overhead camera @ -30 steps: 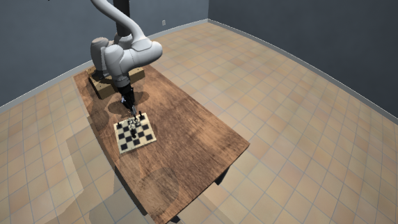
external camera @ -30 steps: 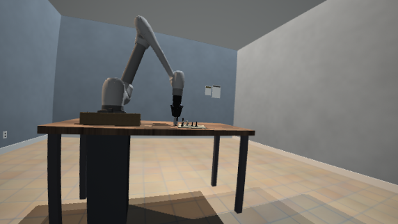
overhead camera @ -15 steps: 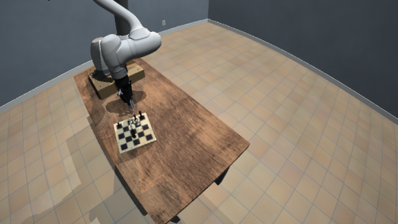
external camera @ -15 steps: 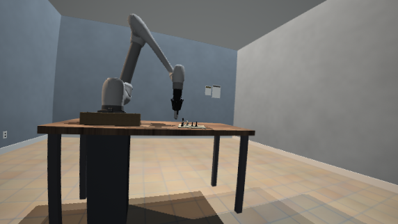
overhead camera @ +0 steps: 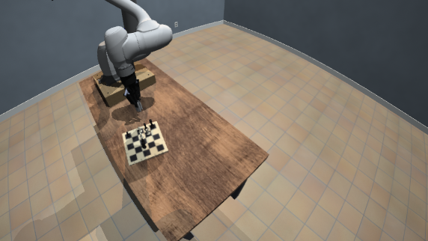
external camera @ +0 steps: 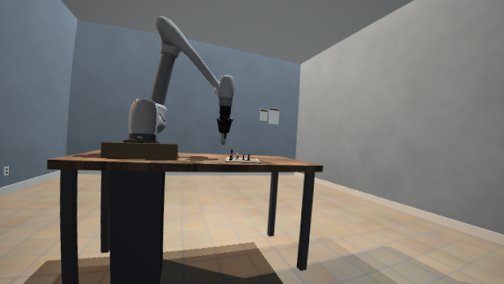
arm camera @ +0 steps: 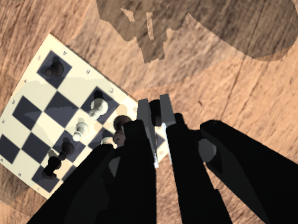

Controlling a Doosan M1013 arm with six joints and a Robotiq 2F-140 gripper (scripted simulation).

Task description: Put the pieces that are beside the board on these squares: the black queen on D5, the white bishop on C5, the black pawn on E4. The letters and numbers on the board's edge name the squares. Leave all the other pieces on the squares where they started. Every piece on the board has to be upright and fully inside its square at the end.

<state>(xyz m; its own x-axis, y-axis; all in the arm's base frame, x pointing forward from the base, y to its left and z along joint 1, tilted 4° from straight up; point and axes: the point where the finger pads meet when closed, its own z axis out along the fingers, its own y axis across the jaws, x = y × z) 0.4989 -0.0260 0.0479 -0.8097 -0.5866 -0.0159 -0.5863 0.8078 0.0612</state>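
Right now the white chess piece is 9 cm ahead of my hand, 2 cm to the right of it and 12 cm below it. The rest, counted from my hand: white piece: 9 cm ahead, 7 cm to the right, 12 cm below; chessboard: 12 cm ahead, 8 cm to the right, 14 cm below.
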